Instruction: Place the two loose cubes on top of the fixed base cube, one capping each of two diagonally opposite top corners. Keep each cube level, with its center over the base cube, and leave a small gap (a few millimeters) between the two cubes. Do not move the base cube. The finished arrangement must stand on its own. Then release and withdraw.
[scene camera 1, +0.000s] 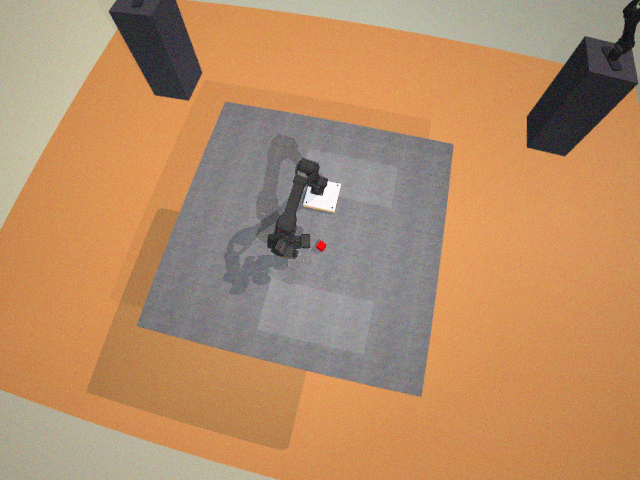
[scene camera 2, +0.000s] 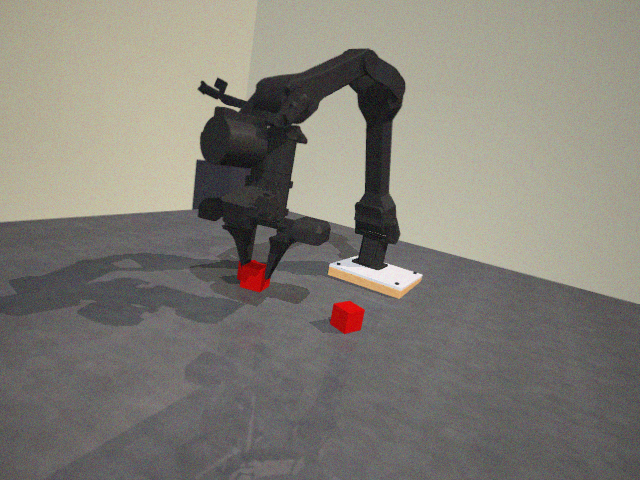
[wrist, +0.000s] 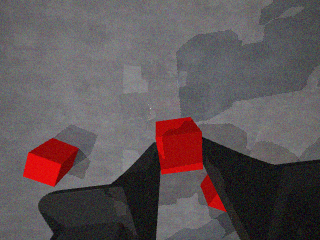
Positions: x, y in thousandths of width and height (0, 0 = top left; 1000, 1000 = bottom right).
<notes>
My gripper (scene camera 2: 401, 574) holds a red cube (wrist: 561, 590). Further things: a red cube (scene camera 2: 543, 661).
My gripper also shows in the wrist view (wrist: 555, 602).
</notes>
